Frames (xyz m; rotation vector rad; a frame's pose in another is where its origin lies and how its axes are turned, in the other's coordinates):
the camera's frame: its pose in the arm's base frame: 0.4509 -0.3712 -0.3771 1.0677 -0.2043 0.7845
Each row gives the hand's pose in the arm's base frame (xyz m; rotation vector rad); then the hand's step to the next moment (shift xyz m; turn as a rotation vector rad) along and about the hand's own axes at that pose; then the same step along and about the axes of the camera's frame.
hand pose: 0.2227 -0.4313 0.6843 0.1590 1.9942 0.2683
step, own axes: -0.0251 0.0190 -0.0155 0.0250 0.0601 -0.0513
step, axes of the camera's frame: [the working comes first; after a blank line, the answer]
step, axes of the arm's base frame: -0.0036 0.0107 0.0332 -0.0576 0.0578 0.0146

0.0194 0.0285 0.0066 -0.0064 0.0627 -0.0538
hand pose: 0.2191 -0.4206 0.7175 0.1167 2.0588 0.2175
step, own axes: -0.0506 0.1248 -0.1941 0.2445 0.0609 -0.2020
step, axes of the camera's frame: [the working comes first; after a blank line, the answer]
step, axes of the arm's base frame: -0.1476 0.0930 0.1594 -0.2947 0.0811 -0.1041

0.0193 0.2334 -0.0312 -0.2258 0.1419 -0.1821
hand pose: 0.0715 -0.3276 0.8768 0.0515 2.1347 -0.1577
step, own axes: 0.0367 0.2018 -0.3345 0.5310 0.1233 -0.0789
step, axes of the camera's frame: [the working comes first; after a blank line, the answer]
step, axes of the arm's base frame: -0.2796 0.2436 0.1282 -0.3400 0.1194 -0.4166

-0.0196 0.3360 -0.2016 -0.3989 -0.0394 -0.3778
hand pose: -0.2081 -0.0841 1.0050 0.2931 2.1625 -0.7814
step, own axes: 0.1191 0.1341 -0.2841 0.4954 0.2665 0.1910
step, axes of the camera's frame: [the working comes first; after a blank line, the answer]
step, axes of the arm's base frame: -0.1921 0.2755 -0.0096 -0.0876 0.0655 -0.5839

-0.0116 0.1885 -0.2779 -0.3284 -0.3384 -0.3614
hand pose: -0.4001 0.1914 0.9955 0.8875 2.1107 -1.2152
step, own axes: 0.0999 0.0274 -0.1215 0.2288 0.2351 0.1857
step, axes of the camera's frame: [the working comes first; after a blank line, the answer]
step, axes of the arm's base frame: -0.0582 0.1451 -0.0325 0.0573 -0.0141 -0.3723

0.0108 0.0513 -0.1508 -0.1548 -0.3046 -0.1594
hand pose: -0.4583 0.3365 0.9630 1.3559 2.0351 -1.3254
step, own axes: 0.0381 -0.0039 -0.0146 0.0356 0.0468 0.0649
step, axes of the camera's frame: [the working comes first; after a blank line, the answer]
step, axes of the arm's base frame: -0.0187 0.0319 -0.0177 0.0108 -0.0316 -0.0809

-0.0072 0.0077 -0.0396 -0.0485 -0.0721 -0.0109
